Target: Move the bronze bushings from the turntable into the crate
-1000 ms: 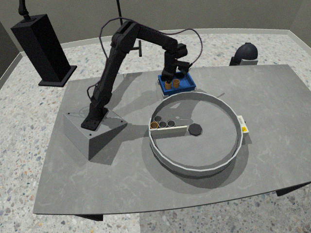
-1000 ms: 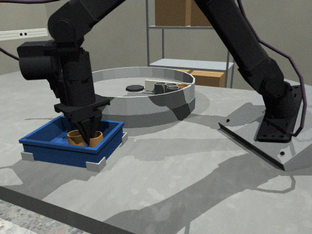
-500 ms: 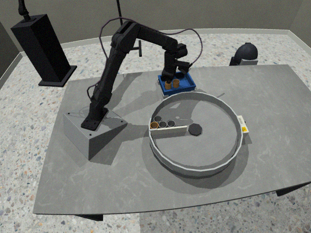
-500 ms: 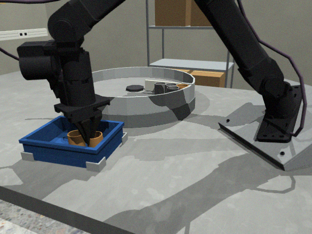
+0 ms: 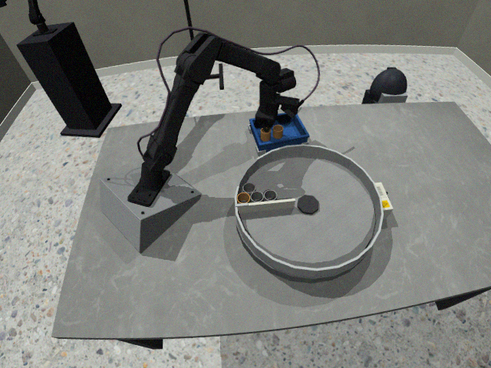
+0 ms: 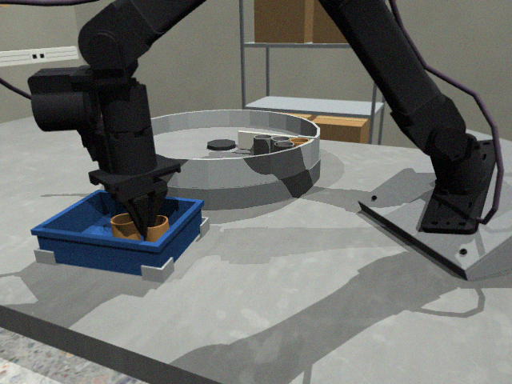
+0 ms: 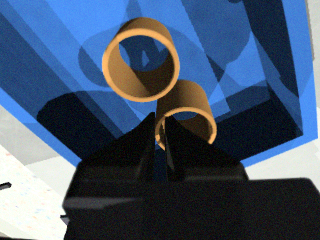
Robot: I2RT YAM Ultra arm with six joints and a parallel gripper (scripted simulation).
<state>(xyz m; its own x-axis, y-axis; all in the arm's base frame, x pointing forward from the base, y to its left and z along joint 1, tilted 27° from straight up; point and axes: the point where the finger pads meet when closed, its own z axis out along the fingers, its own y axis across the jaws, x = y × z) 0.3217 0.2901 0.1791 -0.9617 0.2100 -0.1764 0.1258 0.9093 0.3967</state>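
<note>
The blue crate is 40 mm ahead of my hand and 10 mm below it. Round my hand: turntable 330 mm to the right, 160 mm ahead, 10 mm above.
</note>
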